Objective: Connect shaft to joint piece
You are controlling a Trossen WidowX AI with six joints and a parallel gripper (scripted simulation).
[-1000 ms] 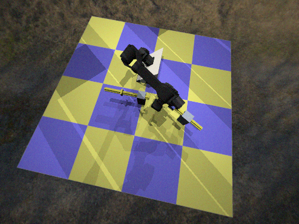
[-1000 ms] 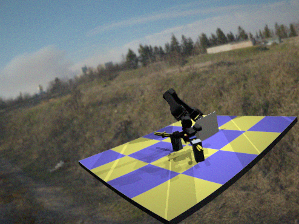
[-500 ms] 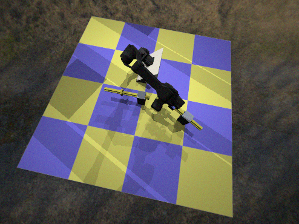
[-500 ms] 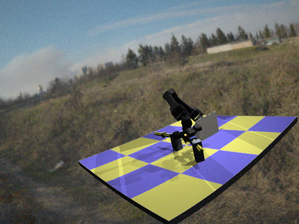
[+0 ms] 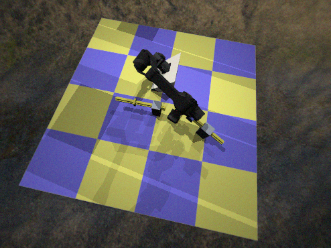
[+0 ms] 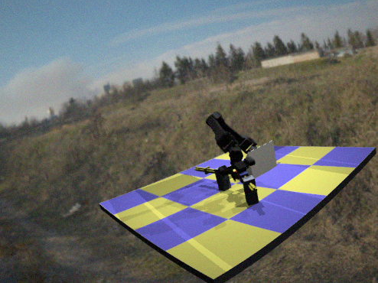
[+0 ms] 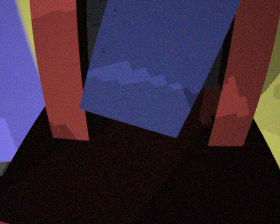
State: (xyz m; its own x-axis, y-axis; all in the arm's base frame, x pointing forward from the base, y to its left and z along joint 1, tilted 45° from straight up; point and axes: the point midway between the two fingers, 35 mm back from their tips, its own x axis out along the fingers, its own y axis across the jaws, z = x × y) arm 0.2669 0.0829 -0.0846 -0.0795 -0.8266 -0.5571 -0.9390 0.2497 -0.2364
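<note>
The red joint piece lies 10 mm ahead of my gripper tip, 30 mm to the left of it and 40 mm above it.
</note>
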